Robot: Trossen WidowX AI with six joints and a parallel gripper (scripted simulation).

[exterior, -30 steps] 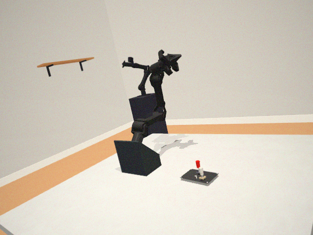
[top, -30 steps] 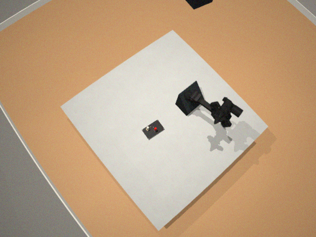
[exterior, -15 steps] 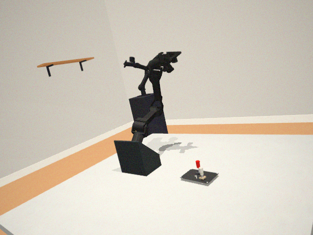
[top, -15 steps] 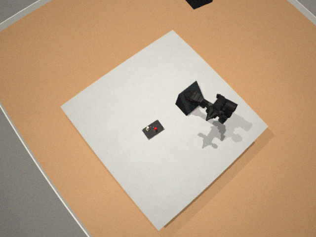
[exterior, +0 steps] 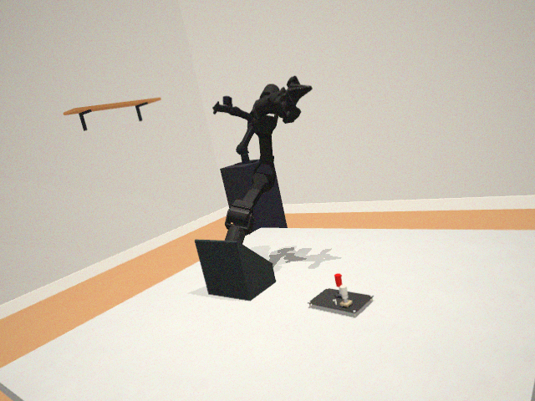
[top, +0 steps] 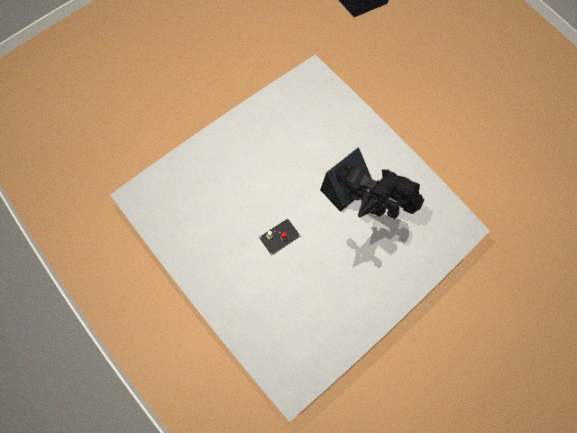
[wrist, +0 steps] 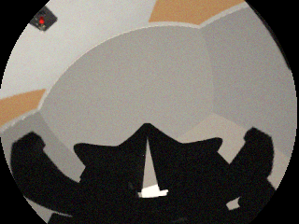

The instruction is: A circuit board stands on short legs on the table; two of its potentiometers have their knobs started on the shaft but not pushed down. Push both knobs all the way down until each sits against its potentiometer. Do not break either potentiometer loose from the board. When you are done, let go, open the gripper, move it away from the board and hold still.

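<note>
Right now my gripper tip is 130 mm short of the red knob, 190 mm to the left of it and 540 mm above it. Round my gripper tip: white knob (180 mm ahead, 230 mm to the right, 560 mm below).
</note>
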